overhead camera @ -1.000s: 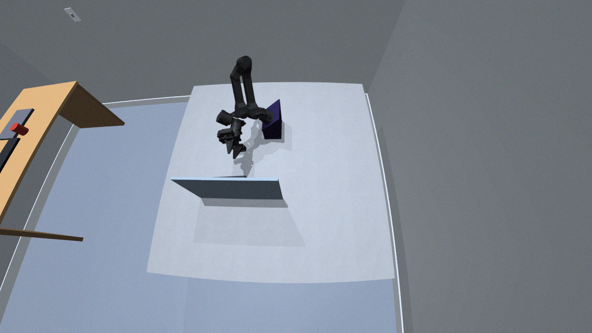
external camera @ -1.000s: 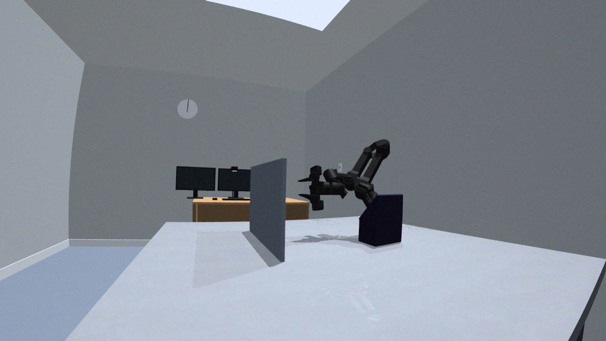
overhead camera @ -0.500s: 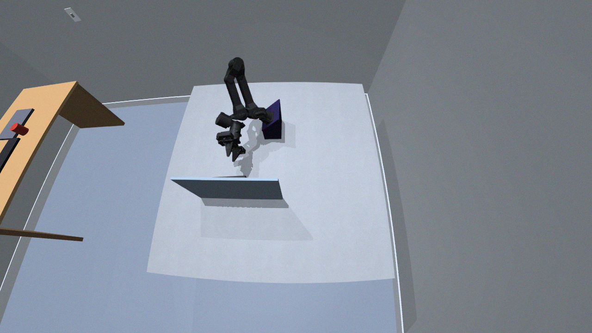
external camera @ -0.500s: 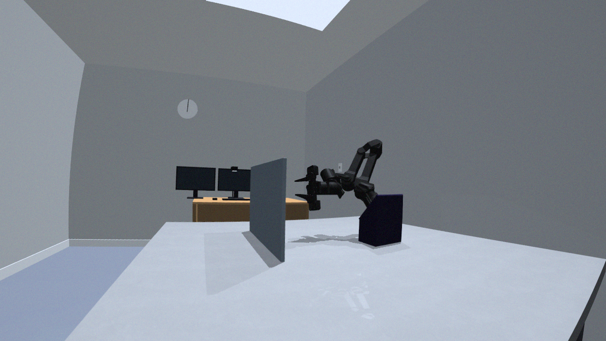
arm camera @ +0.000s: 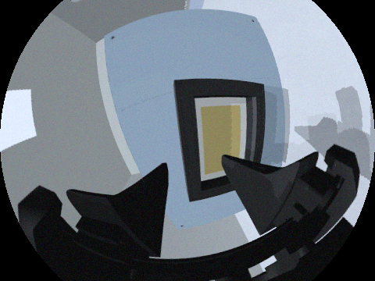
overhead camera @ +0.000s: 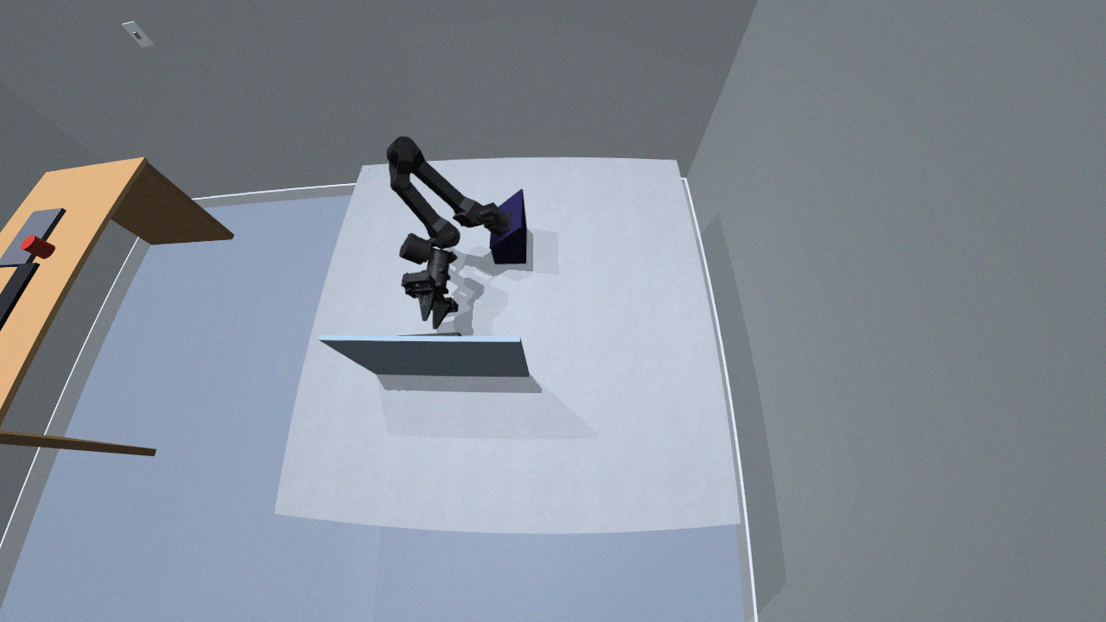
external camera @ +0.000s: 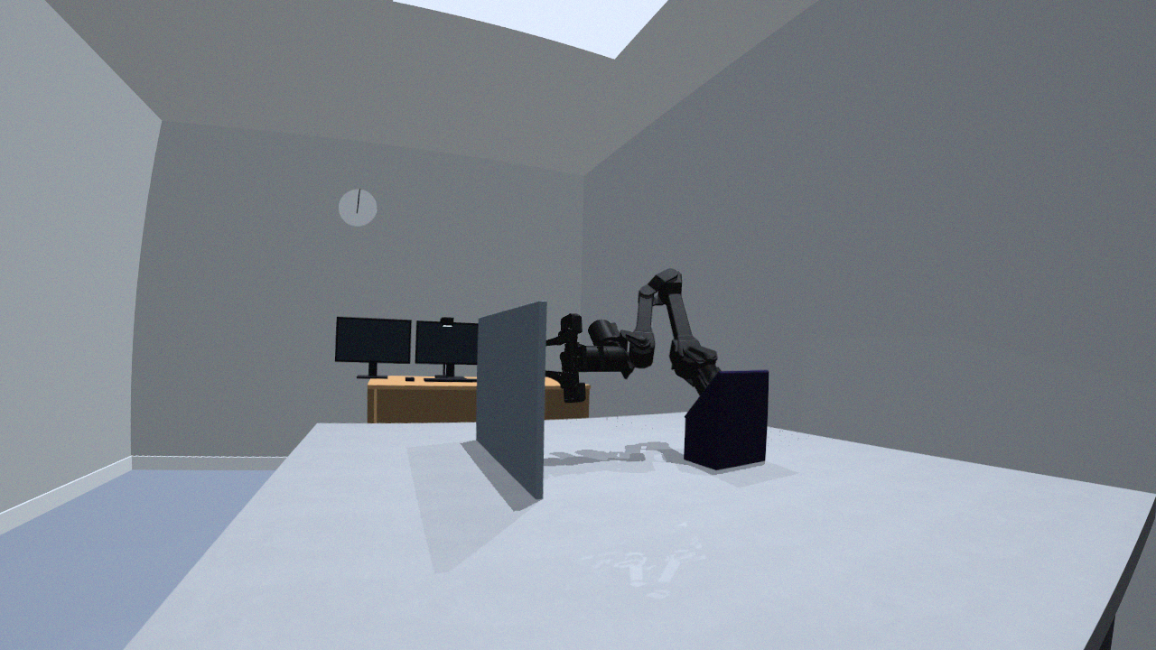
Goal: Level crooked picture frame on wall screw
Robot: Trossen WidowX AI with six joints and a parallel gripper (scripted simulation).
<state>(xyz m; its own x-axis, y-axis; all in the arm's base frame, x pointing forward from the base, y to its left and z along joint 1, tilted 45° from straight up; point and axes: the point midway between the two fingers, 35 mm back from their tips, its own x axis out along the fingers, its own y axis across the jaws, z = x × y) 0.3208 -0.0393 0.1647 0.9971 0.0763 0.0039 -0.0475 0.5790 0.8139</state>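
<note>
My gripper tip is now 50 mm short of the picture frame, 10 mm to the right of it and 50 mm above it. The rest, counted from my gripper tip: wall panel: 60 mm ahead, 60 mm below.
</note>
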